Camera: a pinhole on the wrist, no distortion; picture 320 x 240 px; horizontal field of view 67.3 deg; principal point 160.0 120.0 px. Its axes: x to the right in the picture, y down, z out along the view. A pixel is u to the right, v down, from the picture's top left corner.
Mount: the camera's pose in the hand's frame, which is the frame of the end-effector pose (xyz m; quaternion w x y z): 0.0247 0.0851 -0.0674 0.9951 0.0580 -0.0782 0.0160
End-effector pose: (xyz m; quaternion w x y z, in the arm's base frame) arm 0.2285 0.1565 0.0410 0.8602 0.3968 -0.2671 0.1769
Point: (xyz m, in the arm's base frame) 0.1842 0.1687 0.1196
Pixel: 173.3 130.6
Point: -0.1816 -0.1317 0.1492
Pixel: 52.3 156.1
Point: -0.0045 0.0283 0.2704
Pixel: 144.5 209.5
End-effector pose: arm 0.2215 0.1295 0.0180 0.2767 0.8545 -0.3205 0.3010
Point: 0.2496 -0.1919 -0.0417
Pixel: 260.6 213.6
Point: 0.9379 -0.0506 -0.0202
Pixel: outside the picture
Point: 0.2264 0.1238 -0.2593
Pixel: 24.3 22.3
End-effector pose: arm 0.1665 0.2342 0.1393 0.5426 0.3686 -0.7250 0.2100
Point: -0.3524 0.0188 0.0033
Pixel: 195.2 216.4
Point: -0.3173 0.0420 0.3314
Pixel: outside the picture
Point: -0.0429 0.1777 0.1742
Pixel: 263.7 194.1
